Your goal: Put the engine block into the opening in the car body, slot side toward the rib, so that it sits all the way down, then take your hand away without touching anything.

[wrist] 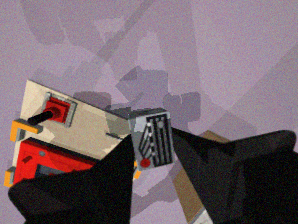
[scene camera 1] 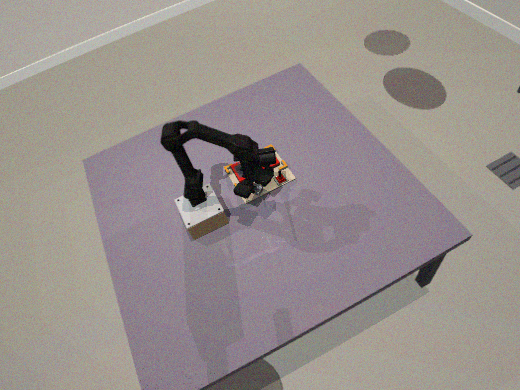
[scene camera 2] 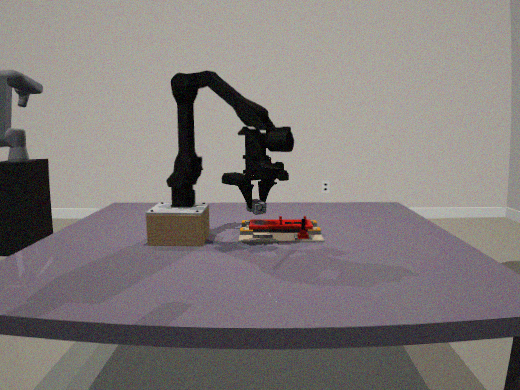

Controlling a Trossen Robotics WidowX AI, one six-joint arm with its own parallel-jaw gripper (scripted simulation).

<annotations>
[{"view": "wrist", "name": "my gripper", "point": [150, 134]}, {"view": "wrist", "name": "engine block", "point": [152, 140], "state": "held by my gripper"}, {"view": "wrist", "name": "red car body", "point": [36, 158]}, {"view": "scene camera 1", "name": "my gripper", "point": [255, 189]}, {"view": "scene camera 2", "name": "my gripper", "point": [256, 207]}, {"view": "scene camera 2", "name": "red car body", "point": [257, 225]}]
</annotations>
